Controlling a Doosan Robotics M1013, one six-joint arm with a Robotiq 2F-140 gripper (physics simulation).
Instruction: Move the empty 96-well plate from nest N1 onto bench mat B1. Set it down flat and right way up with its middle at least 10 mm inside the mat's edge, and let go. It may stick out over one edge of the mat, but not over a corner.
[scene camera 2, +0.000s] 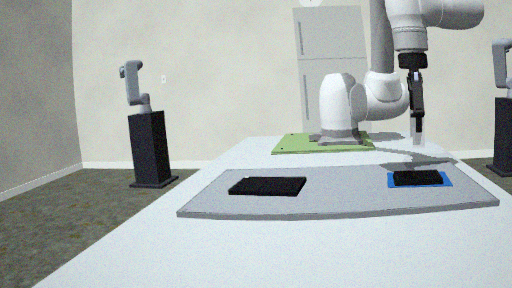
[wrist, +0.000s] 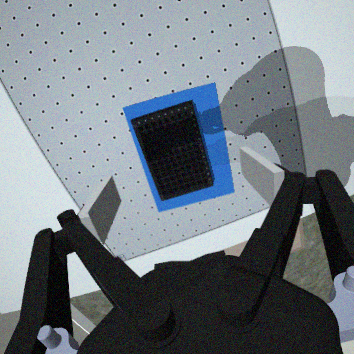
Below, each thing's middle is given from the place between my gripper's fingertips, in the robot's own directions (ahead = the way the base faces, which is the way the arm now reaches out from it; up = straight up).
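I consider the black 96-well plate (scene camera 2: 413, 177), which is 90 mm below my hand. The blue bench mat (wrist: 204, 99) is 10 mm behind my hand, 10 mm to the left of it and 100 mm below it, while the black nest (scene camera 2: 261, 186) is 10 mm ahead of my hand, 370 mm to the right of it and 90 mm below it. Going by their middles, the nest is the farthest from my hand of the things named here.
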